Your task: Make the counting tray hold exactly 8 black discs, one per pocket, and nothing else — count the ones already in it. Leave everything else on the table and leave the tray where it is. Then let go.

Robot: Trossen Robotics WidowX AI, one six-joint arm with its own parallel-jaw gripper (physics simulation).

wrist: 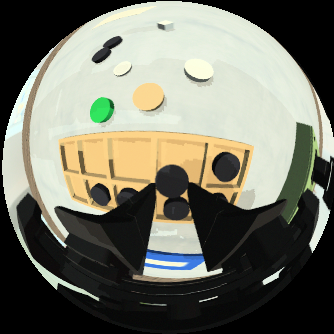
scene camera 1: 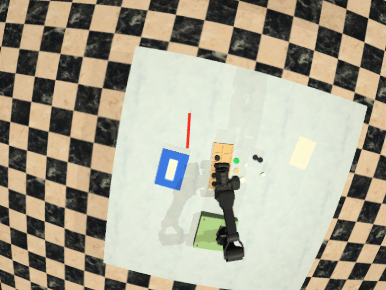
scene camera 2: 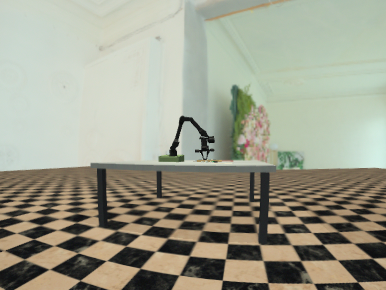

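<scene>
The counting tray [scene camera 1: 223, 148] [wrist: 131, 155] is tan, with two rows of pockets. My gripper [scene camera 1: 222, 166] [scene camera 2: 205, 158] [wrist: 171, 186] is low over it, its fingertips closed against opposite sides of a black disc [wrist: 171, 181]. This disc looks larger than its neighbours and overlaps the wall between the rows. One black disc [wrist: 226, 166] lies in the upper right pocket in the wrist view. In the lower row are a disc [wrist: 176, 208] below the gripped one, a disc [wrist: 100, 194] at left, and two more partly behind the fingers. Two loose black discs [scene camera 1: 255, 157] [wrist: 101, 54] lie on the table.
Beside the tray are a green disc [scene camera 1: 236, 161] [wrist: 102, 110], an orange disc [scene camera 1: 236, 170] [wrist: 148, 96], two cream discs [wrist: 199, 69] and a small white block [scene camera 1: 263, 174] [wrist: 165, 24]. A blue rectangle [scene camera 1: 162, 167], a red bar [scene camera 1: 188, 131] and a cream rectangle [scene camera 1: 302, 152] lie farther off.
</scene>
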